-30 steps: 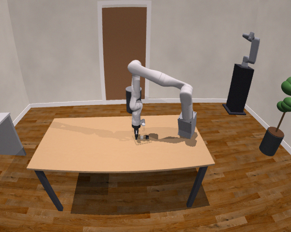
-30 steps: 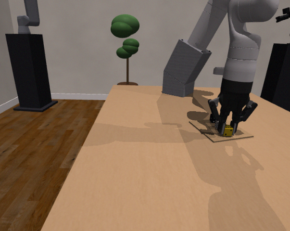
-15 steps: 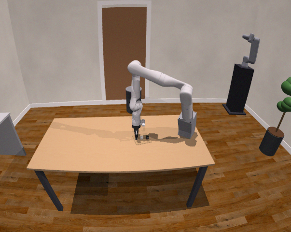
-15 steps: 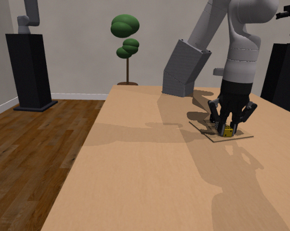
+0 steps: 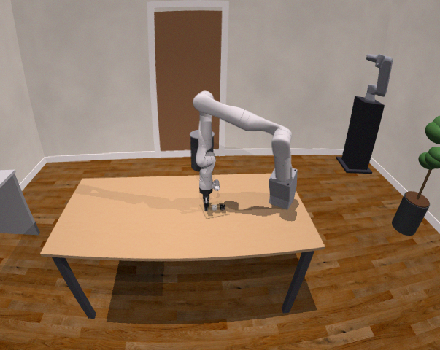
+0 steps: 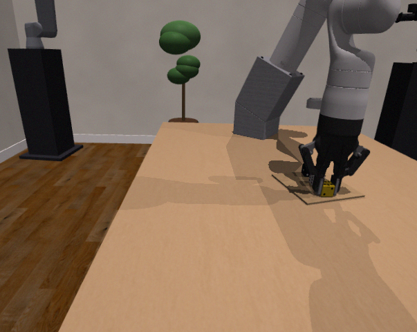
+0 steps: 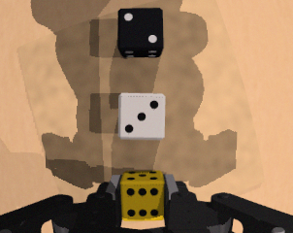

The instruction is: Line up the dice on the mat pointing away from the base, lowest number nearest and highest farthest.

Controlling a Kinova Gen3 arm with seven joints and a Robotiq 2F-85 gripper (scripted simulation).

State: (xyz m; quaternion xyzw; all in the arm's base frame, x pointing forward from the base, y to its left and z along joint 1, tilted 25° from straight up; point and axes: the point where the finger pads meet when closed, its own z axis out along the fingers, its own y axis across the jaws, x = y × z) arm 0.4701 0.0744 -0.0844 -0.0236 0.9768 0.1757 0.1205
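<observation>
Right now the yellow die is 1 cm below my hand. The rest, counted from my hand: white die 5 cm behind, 1 cm below; tan mat 5 cm behind, 2 cm below; black die 10 cm behind, 1 cm to the right, 1 cm below.
</observation>
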